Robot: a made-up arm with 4 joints. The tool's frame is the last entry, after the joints.
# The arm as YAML. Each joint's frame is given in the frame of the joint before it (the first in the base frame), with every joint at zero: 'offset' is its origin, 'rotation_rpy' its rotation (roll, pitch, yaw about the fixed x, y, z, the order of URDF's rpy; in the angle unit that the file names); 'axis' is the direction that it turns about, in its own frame. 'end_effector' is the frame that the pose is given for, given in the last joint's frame.
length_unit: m
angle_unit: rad
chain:
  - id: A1
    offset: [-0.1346, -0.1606, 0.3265]
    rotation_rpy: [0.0, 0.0, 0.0]
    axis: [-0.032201, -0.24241, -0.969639]
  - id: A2
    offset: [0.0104, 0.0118, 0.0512]
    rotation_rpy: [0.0, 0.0, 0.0]
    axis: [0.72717, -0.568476, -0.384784]
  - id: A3
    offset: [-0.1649, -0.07, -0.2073]
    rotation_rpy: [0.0, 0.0, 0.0]
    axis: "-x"
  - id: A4
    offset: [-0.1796, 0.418, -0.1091]
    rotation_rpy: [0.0, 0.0, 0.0]
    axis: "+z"
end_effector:
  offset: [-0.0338, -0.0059, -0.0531]
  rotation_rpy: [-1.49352, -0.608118, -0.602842]
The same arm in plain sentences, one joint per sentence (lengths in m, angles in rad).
The arm has four revolute joints in a row. What follows holds with every joint at zero, and every direction is one of the base frame's. Joint 1 is mounted 0.1346 m along -x and 0.1606 m along -y and 0.3265 m along +z from the base frame's origin and rotates about the direction (-0.032201, -0.24241, -0.969639). Joint 2 is mounted 0.0104 m along +x and 0.0118 m along +y and 0.0512 m along +z from joint 1 and rotates about the direction (0.72717, -0.568476, -0.384784). Joint 3 is mounted 0.1649 m along -x and 0.07 m along -y and 0.2073 m along -z from joint 2 and rotates about -x. Joint 4 is mounted 0.1796 m along -x and 0.418 m along +y and 0.1091 m along -z from joint 3 and rotates about +z. The tool frame, which is the frame that the pose is given for, is mounted 0.0338 m along -x and 0.0059 m along -y and 0.0531 m along -z from joint 4; its axes are the base frame's turned by roll -1.4935, pitch -0.6081 and yaw -0.6028 rad (as in URDF: about the fixed x, then y, then z).
